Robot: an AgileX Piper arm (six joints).
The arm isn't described. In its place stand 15 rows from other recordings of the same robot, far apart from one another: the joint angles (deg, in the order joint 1, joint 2, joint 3, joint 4, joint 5, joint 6), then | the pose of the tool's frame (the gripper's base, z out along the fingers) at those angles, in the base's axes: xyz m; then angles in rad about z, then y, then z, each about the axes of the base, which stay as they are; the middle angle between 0 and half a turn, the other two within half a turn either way.
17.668, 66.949, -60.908, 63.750, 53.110, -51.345 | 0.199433 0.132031 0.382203 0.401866 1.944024 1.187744
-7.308, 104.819, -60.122, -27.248, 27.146, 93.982 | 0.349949 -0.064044 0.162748 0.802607 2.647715 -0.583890
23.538, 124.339, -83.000, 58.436, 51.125, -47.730 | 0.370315 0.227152 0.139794 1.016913 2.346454 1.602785
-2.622, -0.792, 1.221, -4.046, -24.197, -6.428 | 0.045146 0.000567 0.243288 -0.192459 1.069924 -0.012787
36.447, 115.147, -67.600, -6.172, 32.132, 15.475 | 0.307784 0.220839 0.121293 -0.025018 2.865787 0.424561
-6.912, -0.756, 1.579, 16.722, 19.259, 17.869 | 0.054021 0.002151 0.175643 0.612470 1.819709 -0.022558
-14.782, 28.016, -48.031, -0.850, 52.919, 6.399 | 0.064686 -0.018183 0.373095 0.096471 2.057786 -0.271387
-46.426, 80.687, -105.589, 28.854, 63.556, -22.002 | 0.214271 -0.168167 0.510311 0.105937 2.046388 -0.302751
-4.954, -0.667, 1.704, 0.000, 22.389, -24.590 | 0.051939 -0.004502 0.168803 -0.429176 1.892453 -0.086464
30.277, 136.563, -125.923, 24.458, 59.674, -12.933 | 0.434403 0.291269 0.210674 0.610008 2.552699 1.227371
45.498, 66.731, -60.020, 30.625, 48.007, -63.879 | 0.139671 0.191275 0.352163 -0.370927 2.290675 1.321793
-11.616, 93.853, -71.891, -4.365, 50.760, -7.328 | 0.330302 -0.073374 0.266014 -0.318505 2.747201 -0.356756
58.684, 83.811, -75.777, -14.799, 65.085, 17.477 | 0.170591 0.239837 0.334872 -0.313146 2.685864 0.469922
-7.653, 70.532, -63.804, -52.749, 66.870, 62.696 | 0.216889 -0.096355 0.364811 -0.218629 2.175194 -1.230049
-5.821, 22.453, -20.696, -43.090, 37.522, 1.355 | 0.072969 -0.045499 0.266331 -0.815270 1.981507 -0.572646
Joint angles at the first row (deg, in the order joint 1, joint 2, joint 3, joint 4, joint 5, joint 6):
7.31 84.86 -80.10 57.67 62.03 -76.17
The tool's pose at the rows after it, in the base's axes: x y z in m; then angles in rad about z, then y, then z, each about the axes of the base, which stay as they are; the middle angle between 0 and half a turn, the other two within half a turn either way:
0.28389 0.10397 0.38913 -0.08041 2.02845 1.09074
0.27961 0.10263 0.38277 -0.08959 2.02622 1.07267
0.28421 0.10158 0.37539 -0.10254 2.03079 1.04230
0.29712 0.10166 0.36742 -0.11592 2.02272 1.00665
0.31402 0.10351 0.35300 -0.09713 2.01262 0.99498
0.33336 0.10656 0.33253 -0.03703 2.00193 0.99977
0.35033 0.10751 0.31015 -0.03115 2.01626 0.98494
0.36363 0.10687 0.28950 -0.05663 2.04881 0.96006
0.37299 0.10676 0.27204 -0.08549 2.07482 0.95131
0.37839 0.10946 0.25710 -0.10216 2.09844 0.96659
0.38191 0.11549 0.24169 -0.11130 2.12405 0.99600
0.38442 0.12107 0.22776 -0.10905 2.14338 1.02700
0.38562 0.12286 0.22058 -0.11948 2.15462 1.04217
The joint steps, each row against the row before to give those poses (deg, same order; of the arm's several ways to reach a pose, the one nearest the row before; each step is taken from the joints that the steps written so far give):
0.00 -3.17 3.56 1.45 -2.91 -1.51
-0.01 -1.23 2.70 0.61 -1.68 -1.47
0.01 0.45 1.16 0.12 -2.24 -1.19
0.00 2.05 -0.08 1.23 -2.86 -1.98
0.00 3.32 0.00 2.92 -2.25 -2.76
-0.01 4.34 0.00 4.27 -1.59 -2.47
0.00 3.98 0.10 2.34 -2.16 -3.70
0.01 3.29 0.00 0.48 -2.37 -3.36
-0.01 2.71 0.00 0.58 -1.37 -3.60
0.34 2.25 0.00 0.28 -0.34 -2.88
0.81 2.26 -0.01 0.08 -0.11 -2.47
0.71 2.06 0.01 0.34 0.11 -2.00
0.21 1.03 0.00 -0.01 0.12 -1.62

